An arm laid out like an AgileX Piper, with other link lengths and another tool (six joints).
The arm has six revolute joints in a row. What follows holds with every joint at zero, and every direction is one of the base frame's. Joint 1 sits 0.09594 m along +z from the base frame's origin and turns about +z. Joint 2 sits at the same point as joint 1 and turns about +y. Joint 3 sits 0.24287 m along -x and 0.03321 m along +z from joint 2 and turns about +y. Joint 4 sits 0.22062 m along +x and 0.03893 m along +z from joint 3 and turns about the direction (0.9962, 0, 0.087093). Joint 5 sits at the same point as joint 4 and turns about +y. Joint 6 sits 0.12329 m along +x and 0.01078 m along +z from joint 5 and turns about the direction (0.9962, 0, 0.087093). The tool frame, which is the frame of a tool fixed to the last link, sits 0.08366 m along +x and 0.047 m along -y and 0.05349 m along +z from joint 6; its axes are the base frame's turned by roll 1.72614, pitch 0.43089 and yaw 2.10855 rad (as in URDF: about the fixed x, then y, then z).
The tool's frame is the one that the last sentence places.
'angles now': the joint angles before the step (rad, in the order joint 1, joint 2, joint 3, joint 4, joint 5, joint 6). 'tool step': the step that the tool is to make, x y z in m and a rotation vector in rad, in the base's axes. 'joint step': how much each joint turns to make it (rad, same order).
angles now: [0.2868 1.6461 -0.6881 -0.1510 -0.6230 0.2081]
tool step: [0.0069 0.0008 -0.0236 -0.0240 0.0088 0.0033]
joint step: [-0.0074 0.0979 0.0000 0.0071 -0.0803 -0.0356]
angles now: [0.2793 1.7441 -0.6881 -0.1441 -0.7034 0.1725]
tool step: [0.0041 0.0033 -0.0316 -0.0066 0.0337 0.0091]
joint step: [0.0000 0.1091 0.0002 -0.0023 -0.0754 -0.0054]
